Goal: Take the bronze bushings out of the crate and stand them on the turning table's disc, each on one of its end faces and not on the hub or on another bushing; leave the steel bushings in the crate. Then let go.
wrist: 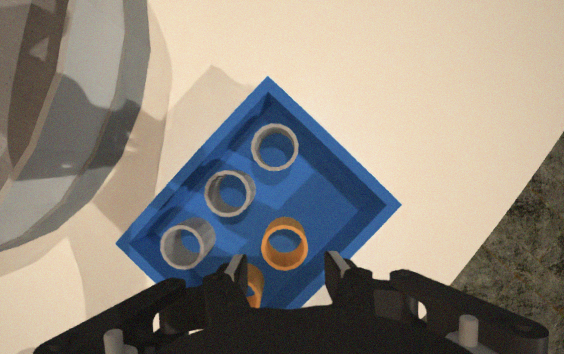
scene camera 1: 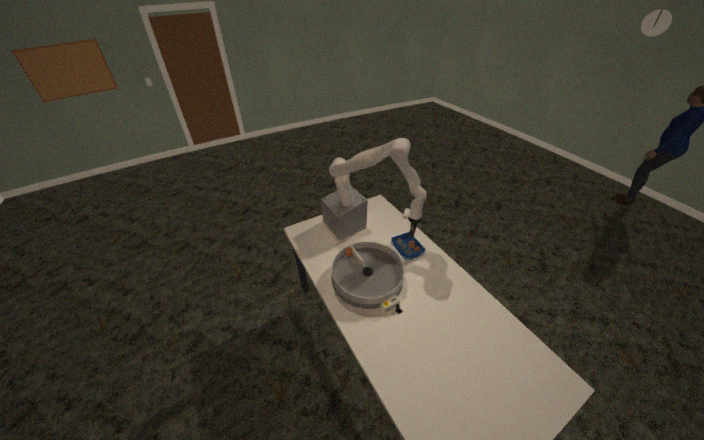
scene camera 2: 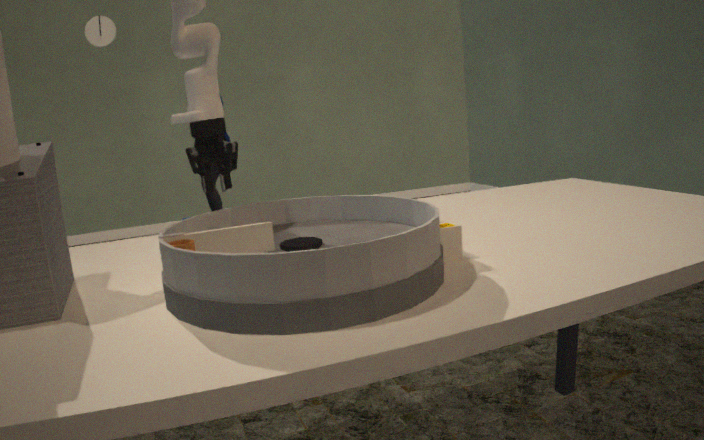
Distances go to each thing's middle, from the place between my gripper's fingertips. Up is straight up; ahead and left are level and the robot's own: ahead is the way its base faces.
My gripper is now 1 cm short of the blue crate (wrist: 340,204), 3 cm to the left of it and 8 cm above it.
